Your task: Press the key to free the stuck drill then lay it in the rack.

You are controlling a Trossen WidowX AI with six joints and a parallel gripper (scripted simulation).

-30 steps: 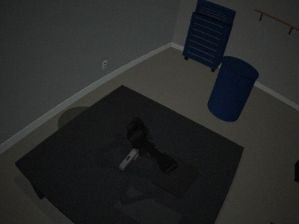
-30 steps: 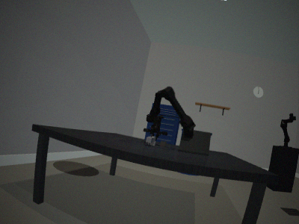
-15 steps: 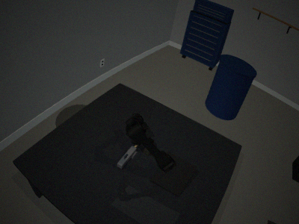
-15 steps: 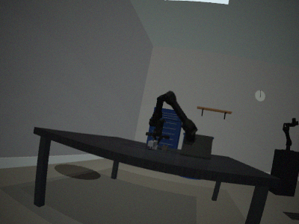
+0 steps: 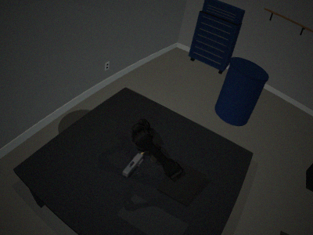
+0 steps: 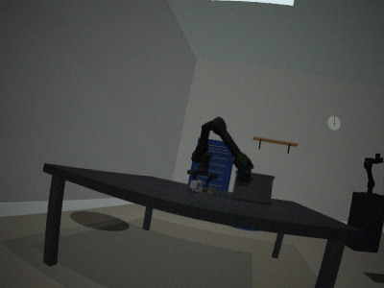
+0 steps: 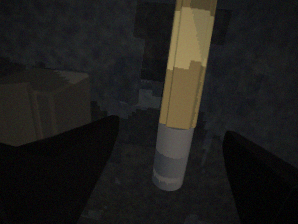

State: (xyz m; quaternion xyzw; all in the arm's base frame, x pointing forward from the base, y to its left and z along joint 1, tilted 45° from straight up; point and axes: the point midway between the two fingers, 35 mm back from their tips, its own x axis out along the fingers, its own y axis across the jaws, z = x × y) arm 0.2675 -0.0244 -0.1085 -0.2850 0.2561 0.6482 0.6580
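The drill is 5 cm to the left of my gripper tip and 3 cm above it.
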